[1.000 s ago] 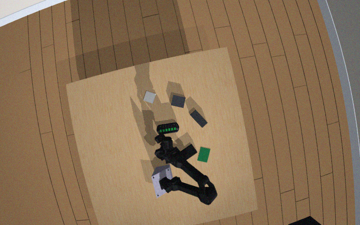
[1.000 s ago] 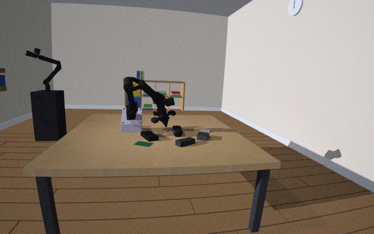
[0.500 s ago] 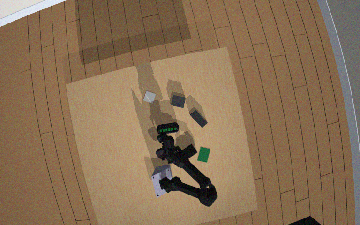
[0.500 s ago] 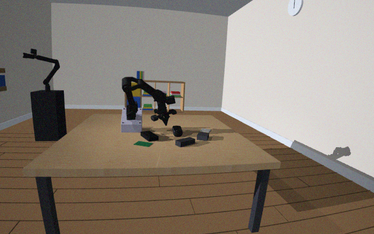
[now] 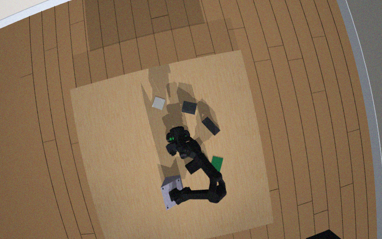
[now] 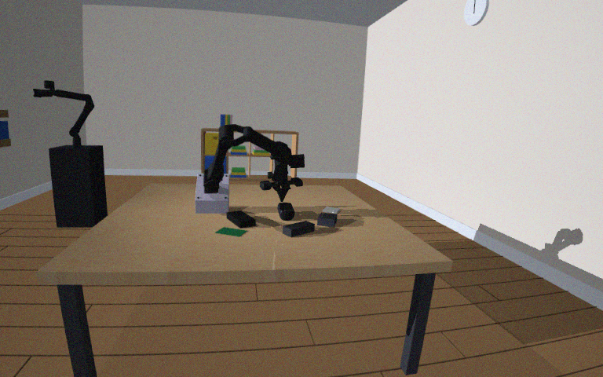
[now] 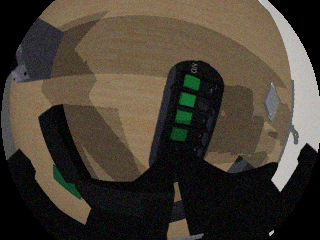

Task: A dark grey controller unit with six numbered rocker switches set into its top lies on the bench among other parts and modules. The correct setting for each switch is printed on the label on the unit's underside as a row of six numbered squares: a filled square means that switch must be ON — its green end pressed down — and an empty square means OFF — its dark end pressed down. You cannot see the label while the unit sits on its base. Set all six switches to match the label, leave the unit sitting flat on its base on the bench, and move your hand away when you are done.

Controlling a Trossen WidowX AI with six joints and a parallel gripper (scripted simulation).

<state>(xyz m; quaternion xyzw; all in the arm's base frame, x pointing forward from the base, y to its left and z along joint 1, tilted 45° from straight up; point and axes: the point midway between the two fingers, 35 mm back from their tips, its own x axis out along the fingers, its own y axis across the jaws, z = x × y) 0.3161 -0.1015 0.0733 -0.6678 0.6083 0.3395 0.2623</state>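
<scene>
Right now the dark grey square block is 190 mm ahead of my gripper tip, 110 mm to the right of it and 60 mm below it. The rest, counted from my gripper tip: dark grey oblong block: 220 mm to the right, 60 mm below, 30 mm ahead; then white block: 270 mm ahead, 80 mm to the left, 70 mm below; then black block: 190 mm behind, 70 mm to the right, 60 mm below.
</scene>
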